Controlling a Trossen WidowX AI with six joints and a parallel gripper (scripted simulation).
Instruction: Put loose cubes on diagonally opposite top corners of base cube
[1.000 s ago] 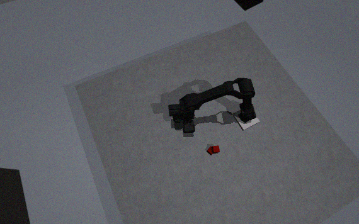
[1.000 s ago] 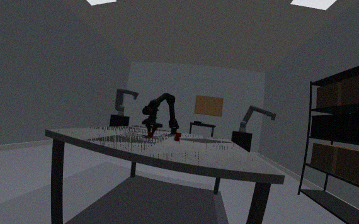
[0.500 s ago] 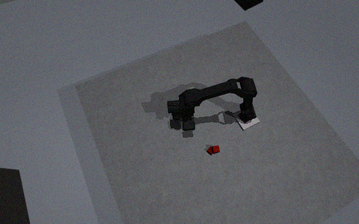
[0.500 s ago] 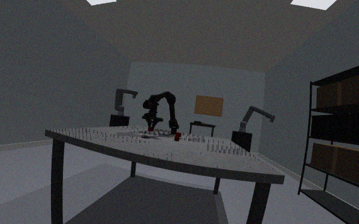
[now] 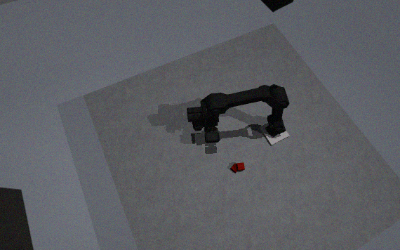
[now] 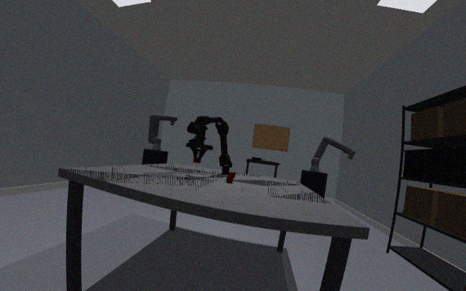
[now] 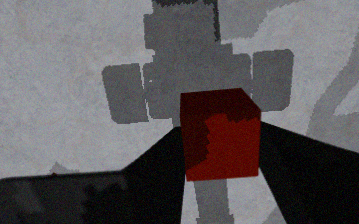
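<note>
My gripper tip is 230 mm to the right of the red cube, 70 mm above it and 30 mm past it.
</note>
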